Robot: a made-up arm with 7 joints.
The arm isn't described. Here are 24 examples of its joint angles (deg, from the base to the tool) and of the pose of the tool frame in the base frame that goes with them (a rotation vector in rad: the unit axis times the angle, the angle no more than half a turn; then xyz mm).
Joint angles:
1: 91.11 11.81 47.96 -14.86 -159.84 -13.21 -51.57
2: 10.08 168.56 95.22 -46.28 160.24 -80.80 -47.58
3: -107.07 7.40 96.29 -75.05 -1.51 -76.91 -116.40
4: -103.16 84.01 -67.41 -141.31 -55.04 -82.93 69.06
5: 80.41 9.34 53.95 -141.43 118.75 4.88 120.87
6: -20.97 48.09 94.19 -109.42 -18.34 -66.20 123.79
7: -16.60 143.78 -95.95 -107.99 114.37 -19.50 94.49
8: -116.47 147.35 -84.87 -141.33 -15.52 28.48 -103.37
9: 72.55 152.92 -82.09 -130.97 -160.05 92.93 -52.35
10: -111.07 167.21 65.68 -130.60 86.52 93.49 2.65
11: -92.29 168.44 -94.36 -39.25 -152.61 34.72 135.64
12: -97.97 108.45 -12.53 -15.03 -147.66 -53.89 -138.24
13: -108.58 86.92 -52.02 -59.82 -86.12 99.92 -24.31
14: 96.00 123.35 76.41 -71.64 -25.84 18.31 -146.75
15: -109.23 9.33 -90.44 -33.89 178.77 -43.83 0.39
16: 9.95 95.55 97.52 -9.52 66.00 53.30 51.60
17: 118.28 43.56 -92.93 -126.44 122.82 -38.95 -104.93
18: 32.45 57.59 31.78 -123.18 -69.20 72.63 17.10
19: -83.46 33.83 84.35 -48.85 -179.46 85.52 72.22
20: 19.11 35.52 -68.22 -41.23 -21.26 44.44 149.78
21: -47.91 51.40 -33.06 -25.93 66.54 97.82 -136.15
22: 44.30 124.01 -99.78 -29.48 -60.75 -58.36 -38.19
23: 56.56 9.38 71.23 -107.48 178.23 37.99 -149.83
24: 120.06 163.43 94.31 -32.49 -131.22 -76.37 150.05
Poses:
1: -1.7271 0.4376 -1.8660 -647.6 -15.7 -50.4
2: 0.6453 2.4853 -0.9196 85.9 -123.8 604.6
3: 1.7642 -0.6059 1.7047 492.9 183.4 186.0
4: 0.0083 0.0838 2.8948 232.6 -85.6 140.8
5: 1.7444 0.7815 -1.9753 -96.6 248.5 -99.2
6: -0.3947 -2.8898 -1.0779 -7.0 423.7 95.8
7: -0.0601 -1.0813 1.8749 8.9 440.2 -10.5
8: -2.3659 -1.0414 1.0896 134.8 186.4 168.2
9: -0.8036 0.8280 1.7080 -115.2 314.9 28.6
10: -2.1518 2.1563 -0.2683 -294.3 -163.3 -34.3
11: 2.1295 0.2097 -0.4081 -396.5 473.9 138.4
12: 0.0145 -1.5904 1.8550 23.8 576.0 299.6
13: 2.4511 0.3660 1.4288 339.0 254.4 420.5
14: -0.6756 -1.5583 1.2610 411.6 390.5 12.0
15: -1.2001 -1.5488 0.7011 535.7 -341.2 73.1
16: -1.0386 -1.5257 2.1771 -26.0 638.6 115.4
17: -0.6242 0.6717 0.5922 -230.6 -268.7 54.2
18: 2.3197 -0.6602 -0.0078 222.4 288.5 -82.2
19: 2.2876 -0.5765 1.6329 485.5 369.7 102.4
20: 0.6999 -0.3085 1.0195 -126.4 172.6 -593.2
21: -0.4092 0.0940 -1.9746 509.7 347.7 -191.1
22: -1.9776 1.3097 -1.4779 -23.0 598.5 234.8
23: 1.2616 -1.5881 -0.0041 -199.3 363.2 -155.7
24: 0.8937 0.5475 -0.5977 526.2 309.2 -195.1
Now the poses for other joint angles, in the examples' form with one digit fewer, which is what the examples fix.
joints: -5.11 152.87 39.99 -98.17 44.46 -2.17 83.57
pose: -0.152 -1.885 -0.974 245 -76 405
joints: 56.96 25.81 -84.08 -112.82 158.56 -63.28 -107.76
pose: -0.343 0.383 0.179 -199 -248 -274
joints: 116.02 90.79 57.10 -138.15 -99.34 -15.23 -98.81
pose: -0.369 -0.161 1.129 105 239 -151
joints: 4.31 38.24 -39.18 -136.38 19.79 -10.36 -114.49
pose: 1.452 -2.192 -1.664 213 -72 -214
